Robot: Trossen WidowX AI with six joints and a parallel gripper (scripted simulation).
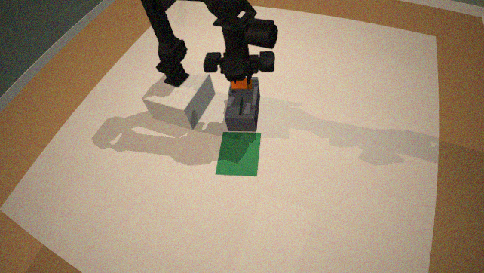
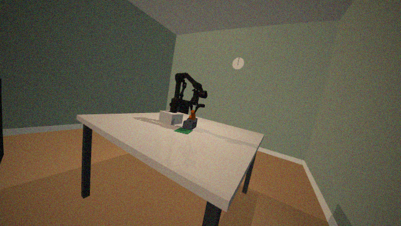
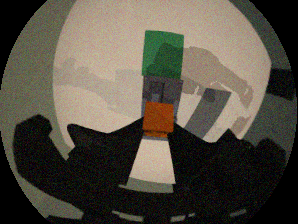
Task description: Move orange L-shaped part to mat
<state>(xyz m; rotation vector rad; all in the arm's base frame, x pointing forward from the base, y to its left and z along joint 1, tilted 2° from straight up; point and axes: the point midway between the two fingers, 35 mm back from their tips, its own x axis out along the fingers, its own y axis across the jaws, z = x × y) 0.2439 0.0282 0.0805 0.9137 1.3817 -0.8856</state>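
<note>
Now: gripper tip 50 mm short of the green mat, 140 mm to the left of it and 160 mm above it. Round my gripper tip: orange L-shaped part 30 mm behind, 20 mm to the left, 30 mm below.
</note>
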